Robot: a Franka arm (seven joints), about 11 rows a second.
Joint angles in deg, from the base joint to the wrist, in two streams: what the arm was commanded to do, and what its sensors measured. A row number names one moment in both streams.
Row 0, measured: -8.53, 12.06, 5.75, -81.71, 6.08, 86.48, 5.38
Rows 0 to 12, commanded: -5.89, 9.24, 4.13, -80.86, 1.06, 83.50, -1.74; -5.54, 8.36, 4.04, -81.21, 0.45, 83.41, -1.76; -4.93, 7.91, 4.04, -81.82, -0.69, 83.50, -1.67; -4.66, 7.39, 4.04, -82.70, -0.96, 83.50, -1.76; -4.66, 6.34, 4.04, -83.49, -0.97, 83.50, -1.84; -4.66, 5.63, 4.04, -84.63, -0.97, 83.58, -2.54; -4.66, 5.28, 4.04, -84.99, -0.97, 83.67, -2.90; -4.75, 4.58, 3.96, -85.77, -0.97, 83.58, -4.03; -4.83, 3.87, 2.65, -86.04, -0.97, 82.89, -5.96; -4.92, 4.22, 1.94, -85.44, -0.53, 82.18, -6.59; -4.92, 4.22, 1.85, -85.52, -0.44, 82.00, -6.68; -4.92, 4.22, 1.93, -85.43, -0.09, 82.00, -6.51; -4.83, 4.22, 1.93, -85.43, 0.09, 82.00, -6.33
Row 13, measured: -5.45, 5.64, 2.16, -84.04, 0.30, 82.24, -6.15
